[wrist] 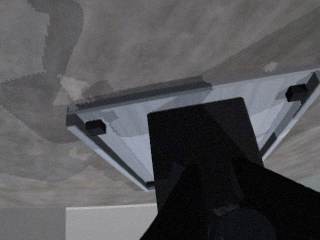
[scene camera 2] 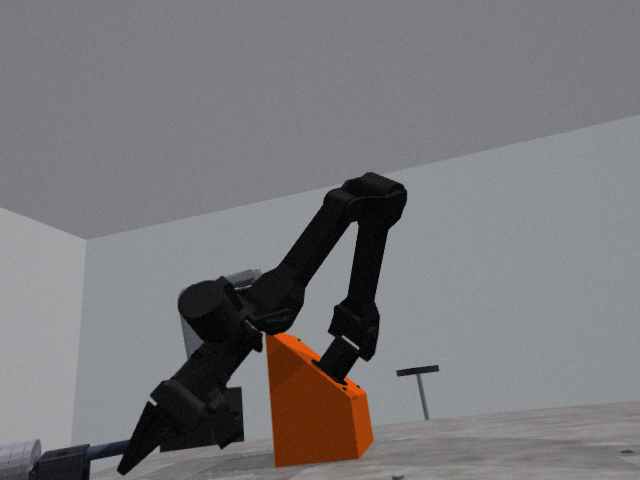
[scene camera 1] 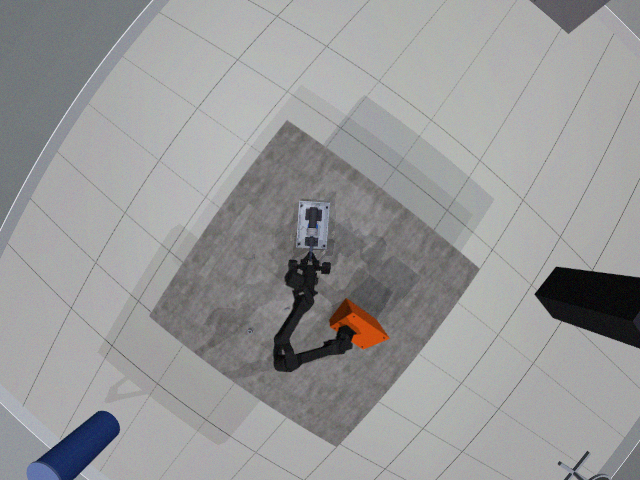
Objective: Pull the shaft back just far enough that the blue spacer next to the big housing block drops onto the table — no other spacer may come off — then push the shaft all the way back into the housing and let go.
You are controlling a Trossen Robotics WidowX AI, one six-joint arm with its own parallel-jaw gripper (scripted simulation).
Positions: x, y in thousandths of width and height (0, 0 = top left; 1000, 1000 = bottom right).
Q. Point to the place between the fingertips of my gripper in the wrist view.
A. At 670, 710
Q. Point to a dark housing block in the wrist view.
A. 470, 569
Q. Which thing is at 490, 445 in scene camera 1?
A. A dark housing block.
